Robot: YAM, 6 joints.
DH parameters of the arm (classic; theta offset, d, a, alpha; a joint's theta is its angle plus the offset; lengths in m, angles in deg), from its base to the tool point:
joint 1: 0 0.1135 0.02 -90
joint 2: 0 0 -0.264 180
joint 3: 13.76 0 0.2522 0
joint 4: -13.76 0 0.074 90
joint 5: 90 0 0 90
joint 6: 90 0.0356 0 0
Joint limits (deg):
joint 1: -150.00..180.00
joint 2: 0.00..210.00
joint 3: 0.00..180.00
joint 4: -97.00..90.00
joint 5: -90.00..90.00
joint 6: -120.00..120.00
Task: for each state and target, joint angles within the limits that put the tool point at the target. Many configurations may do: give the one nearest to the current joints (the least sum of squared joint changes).
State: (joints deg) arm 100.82 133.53 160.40 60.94 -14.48 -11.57
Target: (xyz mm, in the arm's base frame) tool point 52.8 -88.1 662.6
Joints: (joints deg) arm 123.29 94.52 180.00 74.74 -6.80 -11.57
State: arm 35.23 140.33 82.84 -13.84 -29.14 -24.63
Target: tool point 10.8 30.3 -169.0
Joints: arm 39.39 189.83 48.44 -17.68 -27.73 -24.63
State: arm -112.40 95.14 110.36 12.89 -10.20 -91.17
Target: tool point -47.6 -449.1 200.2
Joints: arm -96.96 113.89 78.05 2.47 -11.61 -91.17
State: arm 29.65 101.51 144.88 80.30 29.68 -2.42
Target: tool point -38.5 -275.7 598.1
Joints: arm 78.01 66.00 162.38 79.95 33.47 -2.42
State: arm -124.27 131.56 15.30 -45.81 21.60 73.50
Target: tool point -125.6 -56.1 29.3
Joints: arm -148.75 118.70 30.12 -47.94 28.89 73.50
